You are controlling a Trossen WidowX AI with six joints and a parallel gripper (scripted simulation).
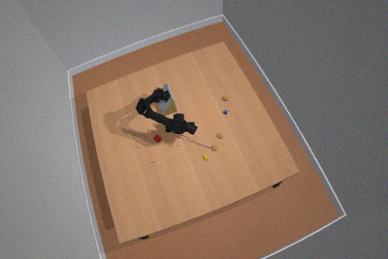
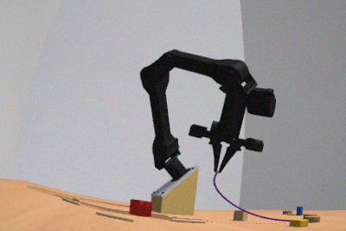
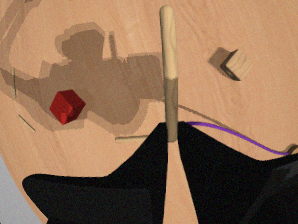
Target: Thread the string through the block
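Right now my gripper tip is 1 cm past the thin wooden stick, 1 cm to the right of it and 1 cm below it. The rest, counted from my gripper tip: yellow piece (21 cm ahead, 8 cm to the left, 12 cm below); red cube (7 cm behind, 16 cm to the right, 11 cm below); wooden block (1 cm behind, 10 cm to the left, 11 cm below).
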